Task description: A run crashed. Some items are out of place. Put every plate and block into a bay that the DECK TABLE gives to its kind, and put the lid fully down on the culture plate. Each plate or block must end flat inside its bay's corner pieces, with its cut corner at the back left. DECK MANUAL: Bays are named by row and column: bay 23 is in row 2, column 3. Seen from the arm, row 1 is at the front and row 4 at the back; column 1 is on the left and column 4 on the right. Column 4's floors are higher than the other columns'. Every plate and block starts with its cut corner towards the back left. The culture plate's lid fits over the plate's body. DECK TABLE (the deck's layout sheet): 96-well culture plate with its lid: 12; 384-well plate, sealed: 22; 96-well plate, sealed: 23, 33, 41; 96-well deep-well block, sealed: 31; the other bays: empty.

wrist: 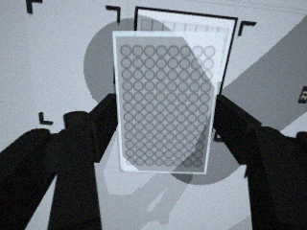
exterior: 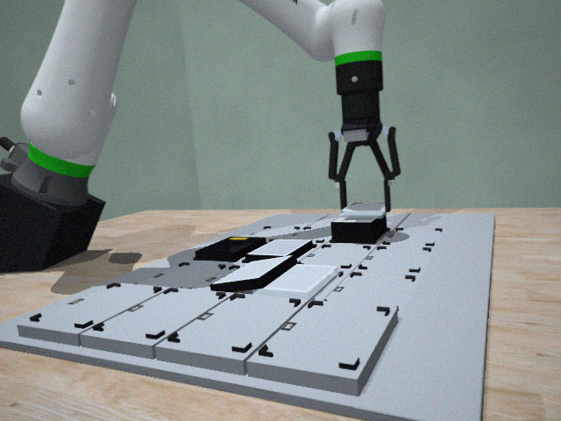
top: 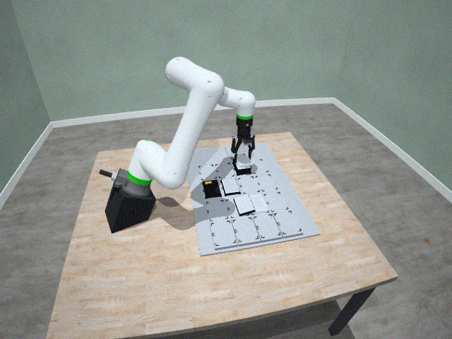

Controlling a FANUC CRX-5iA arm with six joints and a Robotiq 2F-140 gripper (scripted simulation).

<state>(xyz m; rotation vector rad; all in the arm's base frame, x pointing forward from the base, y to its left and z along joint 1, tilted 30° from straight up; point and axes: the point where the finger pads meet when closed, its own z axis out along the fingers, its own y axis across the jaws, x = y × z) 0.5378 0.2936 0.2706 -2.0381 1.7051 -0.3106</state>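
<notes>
Now: hand 10 mm past the black deep-well block, 20 mm to the left of it and 50 mm above it. From my hand the other things lie so: flat white plate (40 mm ahead, 340 mm to the right, 70 mm below); then black culture plate lid (190 mm behind, 210 mm to the right, 60 mm below).
</notes>
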